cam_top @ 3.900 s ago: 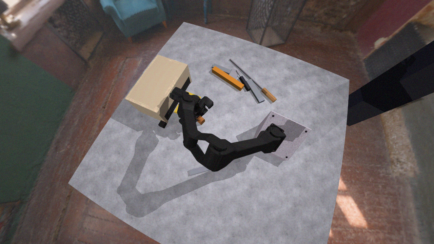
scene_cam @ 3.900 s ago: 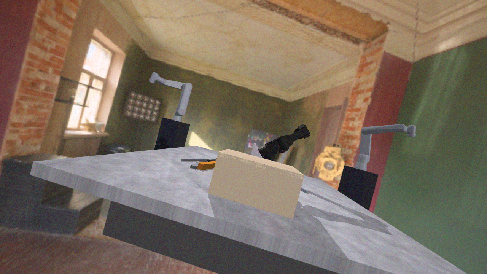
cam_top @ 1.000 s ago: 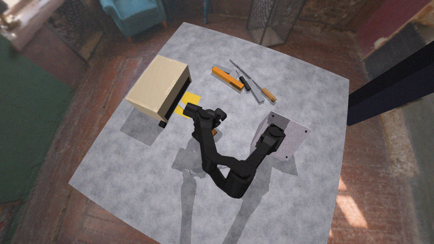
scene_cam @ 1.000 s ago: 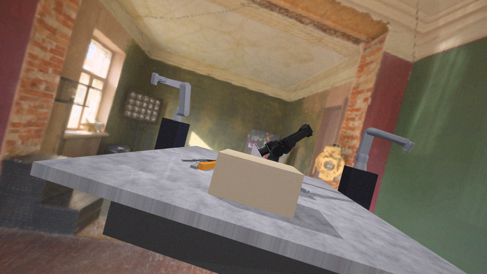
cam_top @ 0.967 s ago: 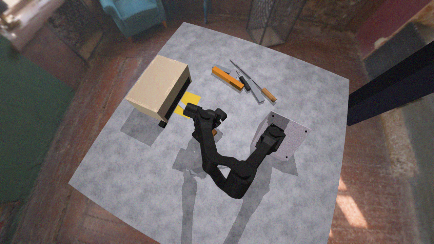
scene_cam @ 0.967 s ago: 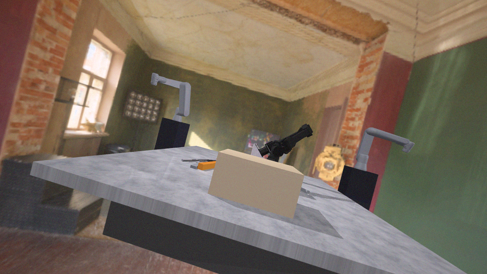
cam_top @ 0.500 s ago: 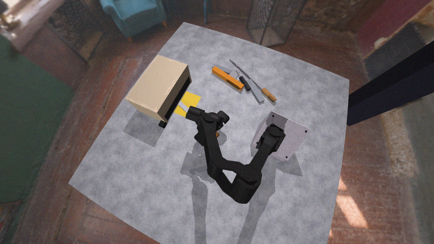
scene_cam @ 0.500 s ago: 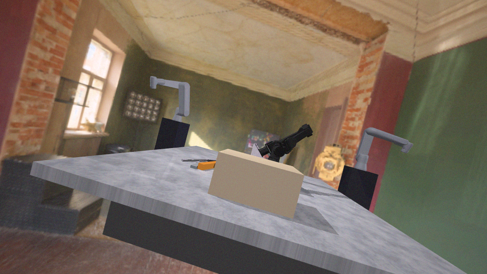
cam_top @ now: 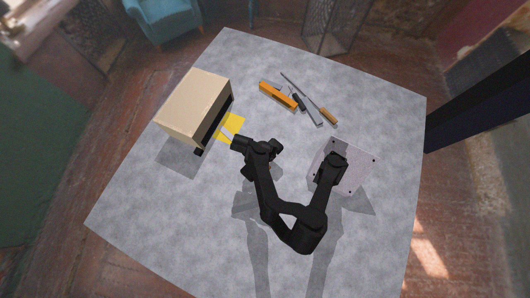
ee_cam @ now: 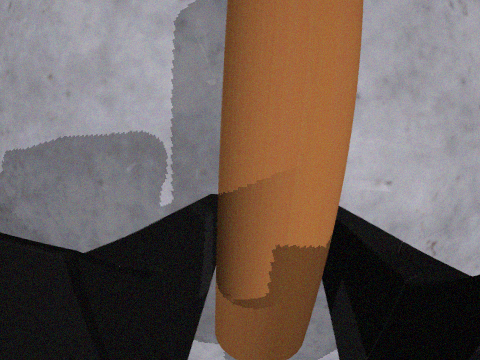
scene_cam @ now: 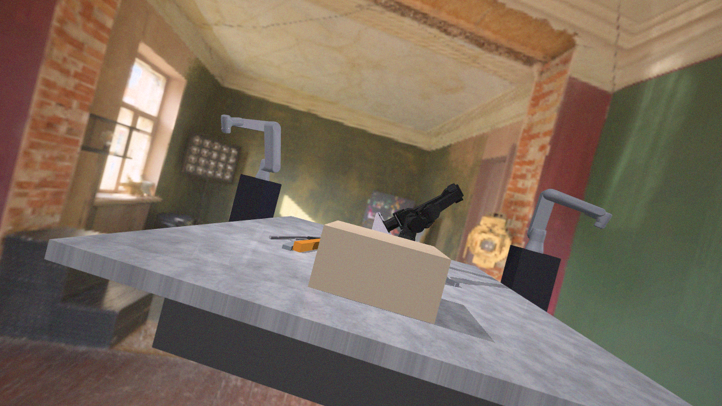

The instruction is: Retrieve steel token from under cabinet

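My gripper tip is 360 mm to the left of the grey bar and 60 mm past it. From my gripper tip the other things lie so: flat grey token 330 mm ahead, 100 mm to the right; orange bar 340 mm to the right, 120 mm ahead, 10 mm above; black-handled tool 390 mm to the right, 50 mm ahead.
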